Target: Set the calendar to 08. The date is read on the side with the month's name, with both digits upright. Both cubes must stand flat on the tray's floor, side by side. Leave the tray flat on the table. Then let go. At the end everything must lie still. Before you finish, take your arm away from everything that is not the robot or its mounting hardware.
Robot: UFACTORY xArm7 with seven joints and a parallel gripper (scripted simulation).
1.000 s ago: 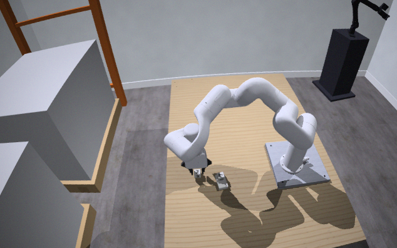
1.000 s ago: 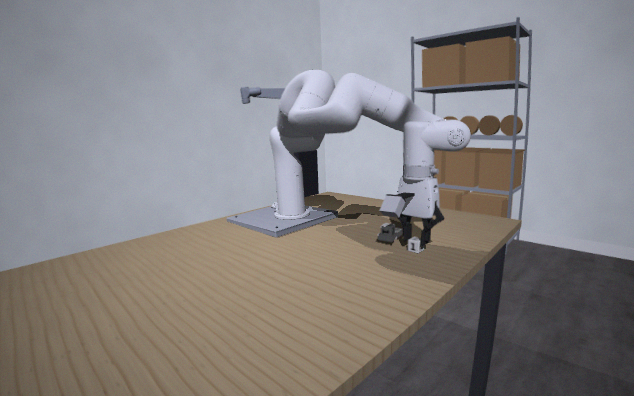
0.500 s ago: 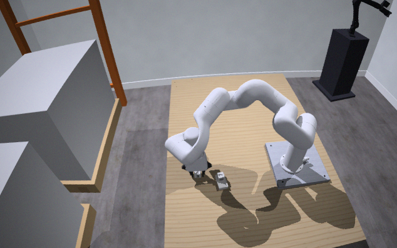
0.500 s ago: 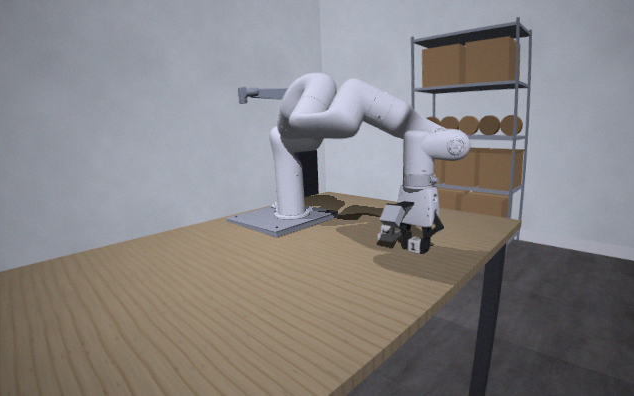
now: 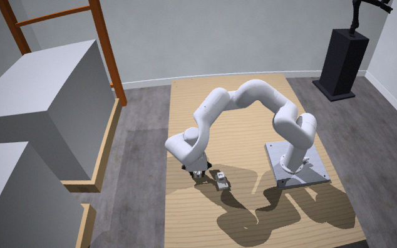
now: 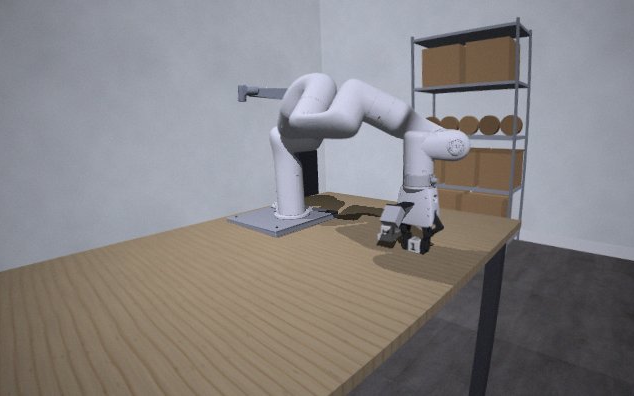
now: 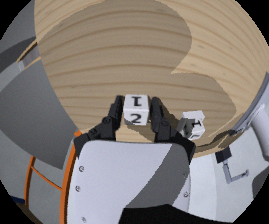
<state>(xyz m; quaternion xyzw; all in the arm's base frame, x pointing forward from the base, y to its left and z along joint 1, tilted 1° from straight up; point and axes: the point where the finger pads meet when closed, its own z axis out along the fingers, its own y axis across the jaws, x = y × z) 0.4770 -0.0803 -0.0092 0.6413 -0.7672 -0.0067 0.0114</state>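
Right now my hand is right at the white digit cube. The rest, counted from my hand: white tray: 100 mm behind, 70 mm to the left, 10 mm below.
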